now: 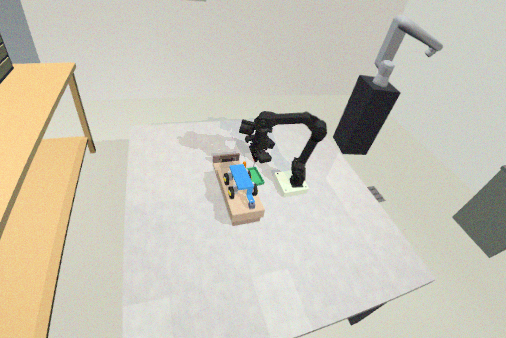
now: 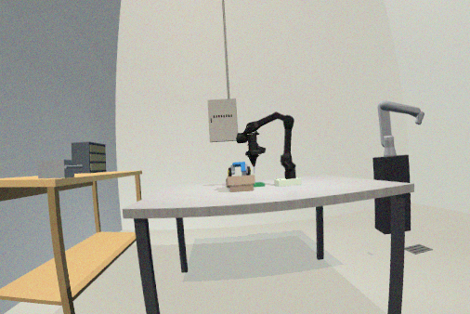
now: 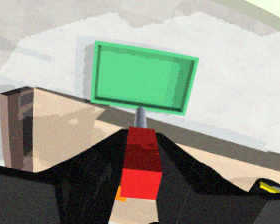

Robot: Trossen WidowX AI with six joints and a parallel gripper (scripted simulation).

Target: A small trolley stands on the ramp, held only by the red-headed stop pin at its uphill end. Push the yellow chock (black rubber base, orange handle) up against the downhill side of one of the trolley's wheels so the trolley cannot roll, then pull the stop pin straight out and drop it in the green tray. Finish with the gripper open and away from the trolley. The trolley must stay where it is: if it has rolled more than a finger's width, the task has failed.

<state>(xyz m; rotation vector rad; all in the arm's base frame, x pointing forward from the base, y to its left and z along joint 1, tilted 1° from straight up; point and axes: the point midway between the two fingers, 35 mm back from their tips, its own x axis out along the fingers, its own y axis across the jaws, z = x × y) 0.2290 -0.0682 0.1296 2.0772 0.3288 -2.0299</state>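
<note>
Now: gripper tip 10 mm past the green tray and 140 mm above it. Round my gripper tip: blue trolley: 90 mm ahead, 130 mm to the left, 20 mm below; yellow chock: 50 mm ahead, 30 mm to the left, 50 mm below; red-headed stop pin: right at my gripper tip.
</note>
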